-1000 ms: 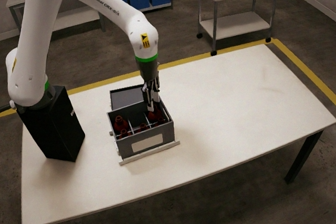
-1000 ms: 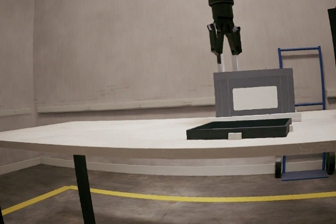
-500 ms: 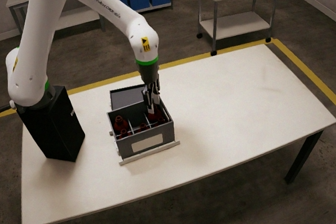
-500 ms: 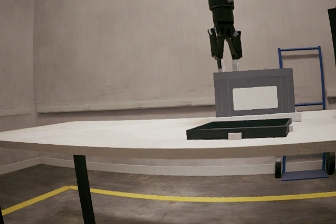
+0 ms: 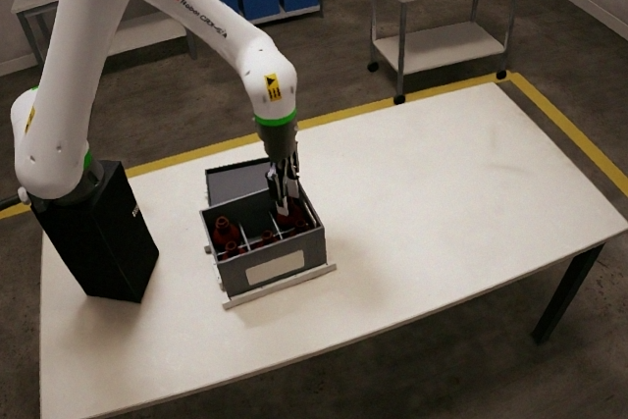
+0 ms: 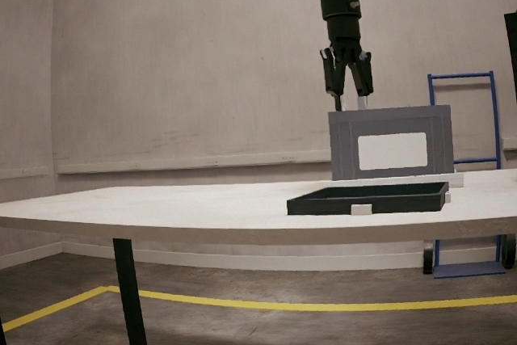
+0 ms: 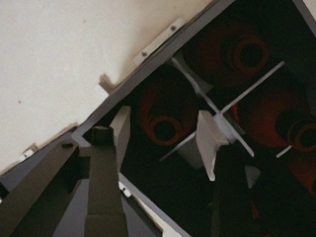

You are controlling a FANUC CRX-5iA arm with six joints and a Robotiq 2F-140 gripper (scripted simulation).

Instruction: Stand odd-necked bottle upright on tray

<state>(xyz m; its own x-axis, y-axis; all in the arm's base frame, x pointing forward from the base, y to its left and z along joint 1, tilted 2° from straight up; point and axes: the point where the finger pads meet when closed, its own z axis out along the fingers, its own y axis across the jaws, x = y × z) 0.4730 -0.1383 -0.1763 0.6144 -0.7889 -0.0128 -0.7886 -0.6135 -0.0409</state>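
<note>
The crate is 90 mm behind my hand, 30 mm to the right of it and 90 mm below it. From my hand the other things lie so: dark tray 30 mm behind, 250 mm to the left, 160 mm below; then bottle 180 mm behind, 30 mm to the left, 90 mm below.
</note>
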